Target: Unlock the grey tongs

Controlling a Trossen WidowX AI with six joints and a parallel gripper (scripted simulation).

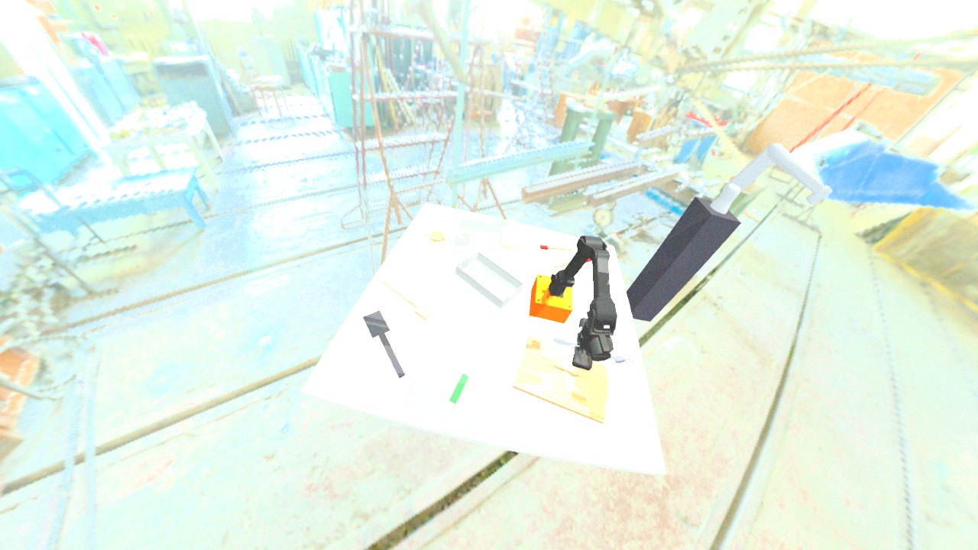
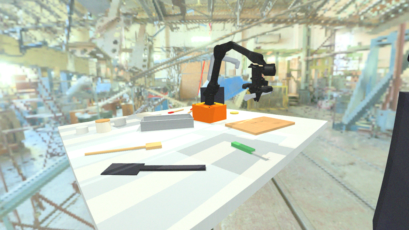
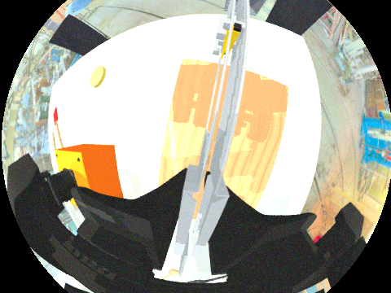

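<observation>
My gripper tip is 13 cm above the wooden board, 4 cm to the right of it and 1 cm short of it. From my gripper tip the other things lie so: grey roasting tin: 40 cm to the right, 37 cm ahead, 11 cm below; green-handled tool: 42 cm ahead, 19 cm to the left, 13 cm below; black spatula: 74 cm ahead, 14 cm below, 1 cm to the left.
</observation>
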